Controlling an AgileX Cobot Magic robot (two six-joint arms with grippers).
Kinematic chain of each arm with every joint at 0, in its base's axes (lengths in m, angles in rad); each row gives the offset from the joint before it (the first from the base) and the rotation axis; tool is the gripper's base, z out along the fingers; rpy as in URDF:
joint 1: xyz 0 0 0.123 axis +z
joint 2: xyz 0 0 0 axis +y
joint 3: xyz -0.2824 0 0.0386 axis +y
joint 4: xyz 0.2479 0 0.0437 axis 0.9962 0 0.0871
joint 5: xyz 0 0 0 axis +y
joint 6: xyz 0.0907 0 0.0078 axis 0.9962 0 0.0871
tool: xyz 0 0 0 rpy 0 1.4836 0
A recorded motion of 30 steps. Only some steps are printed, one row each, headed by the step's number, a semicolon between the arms.
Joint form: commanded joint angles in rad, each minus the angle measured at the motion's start. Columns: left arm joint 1, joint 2, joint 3, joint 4, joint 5, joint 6; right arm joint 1, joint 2, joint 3, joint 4, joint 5, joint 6.
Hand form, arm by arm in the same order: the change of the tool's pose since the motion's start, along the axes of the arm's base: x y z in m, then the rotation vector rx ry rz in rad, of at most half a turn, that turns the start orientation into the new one. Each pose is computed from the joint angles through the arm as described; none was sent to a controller.
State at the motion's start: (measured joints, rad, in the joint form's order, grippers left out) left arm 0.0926 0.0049 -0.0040 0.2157 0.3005 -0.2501; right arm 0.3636 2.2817 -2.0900 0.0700 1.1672 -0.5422
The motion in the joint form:
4: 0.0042 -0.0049 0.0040 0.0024 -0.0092 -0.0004; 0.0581 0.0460 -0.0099 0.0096 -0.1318 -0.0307
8: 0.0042 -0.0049 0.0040 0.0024 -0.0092 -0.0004; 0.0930 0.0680 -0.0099 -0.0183 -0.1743 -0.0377
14: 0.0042 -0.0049 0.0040 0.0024 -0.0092 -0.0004; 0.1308 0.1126 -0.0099 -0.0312 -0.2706 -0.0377
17: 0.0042 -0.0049 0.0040 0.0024 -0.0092 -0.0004; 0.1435 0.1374 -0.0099 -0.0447 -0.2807 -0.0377
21: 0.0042 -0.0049 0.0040 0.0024 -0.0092 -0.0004; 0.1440 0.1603 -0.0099 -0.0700 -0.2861 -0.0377
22: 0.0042 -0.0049 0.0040 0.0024 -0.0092 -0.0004; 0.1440 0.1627 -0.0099 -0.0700 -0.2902 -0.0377
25: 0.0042 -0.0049 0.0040 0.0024 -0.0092 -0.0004; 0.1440 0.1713 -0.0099 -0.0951 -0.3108 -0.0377
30: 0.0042 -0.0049 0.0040 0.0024 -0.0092 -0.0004; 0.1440 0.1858 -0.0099 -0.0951 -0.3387 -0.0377
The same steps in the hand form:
4: -0.0001 0.0001 -0.0003 0.0031 -0.0097 0.0025; 0.0035 0.0333 -0.0161 0.0353 -0.0908 0.0759
8: -0.0001 0.0001 -0.0003 0.0031 -0.0097 0.0025; 0.0015 0.0495 -0.0260 0.0170 -0.1212 0.1201
14: -0.0001 0.0001 -0.0003 0.0031 -0.0097 0.0025; 0.0024 0.0707 -0.0454 0.0277 -0.1736 0.1557
17: -0.0001 0.0001 -0.0003 0.0031 -0.0097 0.0025; 0.0014 0.0767 -0.0581 0.0110 -0.1655 0.1725
21: -0.0001 0.0001 -0.0003 0.0031 -0.0097 0.0025; 0.0032 0.0759 -0.0700 -0.0180 -0.1595 0.1815
22: -0.0001 0.0001 -0.0003 0.0031 -0.0097 0.0025; 0.0035 0.0761 -0.0711 -0.0173 -0.1611 0.1814
25: -0.0001 0.0001 -0.0003 0.0031 -0.0097 0.0025; 0.0060 0.0755 -0.0748 -0.0341 -0.1819 0.1892
30: -0.0001 0.0001 -0.0003 0.0031 -0.0097 0.0025; 0.0083 0.0768 -0.0814 -0.0285 -0.1941 0.1891

